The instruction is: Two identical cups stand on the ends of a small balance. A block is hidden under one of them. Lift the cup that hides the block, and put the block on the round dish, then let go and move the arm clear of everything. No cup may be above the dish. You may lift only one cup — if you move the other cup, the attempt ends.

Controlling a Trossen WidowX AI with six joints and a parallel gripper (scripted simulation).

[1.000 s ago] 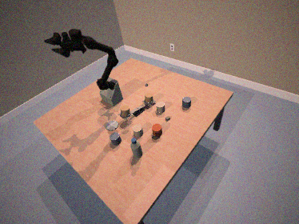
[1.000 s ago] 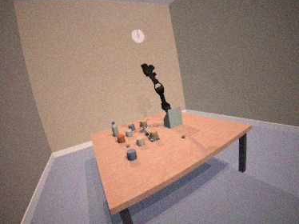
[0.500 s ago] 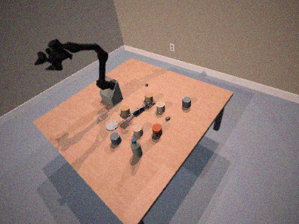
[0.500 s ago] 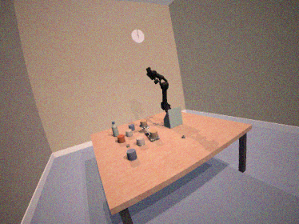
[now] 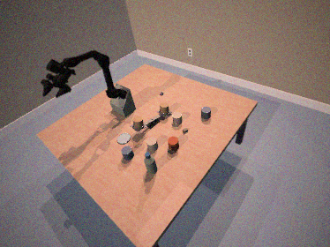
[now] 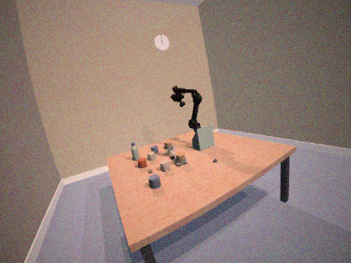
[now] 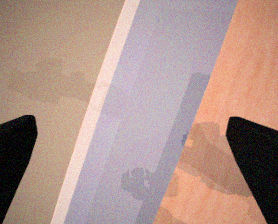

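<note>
The tan cup is 620 mm to the left of my gripper tip, 370 mm below it and 350 mm ahead of it. The rest, counted from my gripper tip: bottle 630 mm ahead, 310 mm below, 180 mm to the left; round grey dish 420 mm below, 280 mm ahead, 230 mm to the left; balance 470 mm to the left, 400 mm below, 350 mm ahead.
</note>
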